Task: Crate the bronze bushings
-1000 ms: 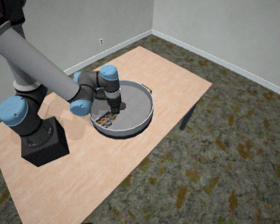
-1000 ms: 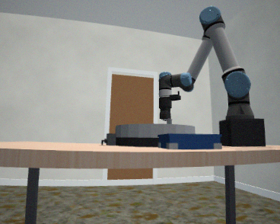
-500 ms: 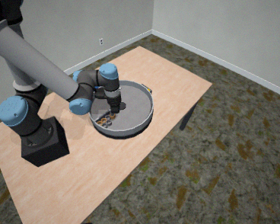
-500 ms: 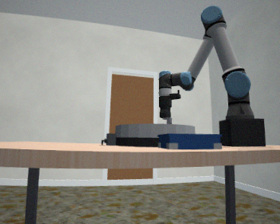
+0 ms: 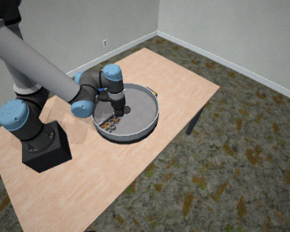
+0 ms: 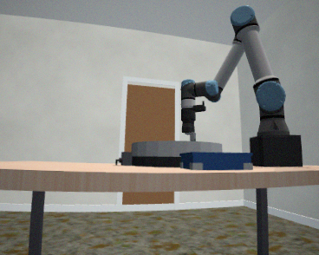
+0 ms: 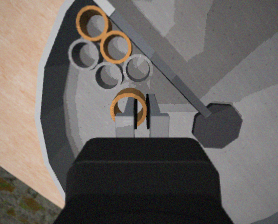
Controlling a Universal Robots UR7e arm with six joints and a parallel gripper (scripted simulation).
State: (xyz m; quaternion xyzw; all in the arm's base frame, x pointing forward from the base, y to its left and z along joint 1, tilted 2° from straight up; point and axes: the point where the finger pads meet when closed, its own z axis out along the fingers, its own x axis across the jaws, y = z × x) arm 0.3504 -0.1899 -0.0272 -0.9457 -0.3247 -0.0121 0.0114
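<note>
Now: the blue crate 13 cm ahead of my hand, 37 cm to the left of it and 9 cm below it. Round my hand: grey turning table: 10 cm ahead, 3 cm to the left, 7 cm below.
</note>
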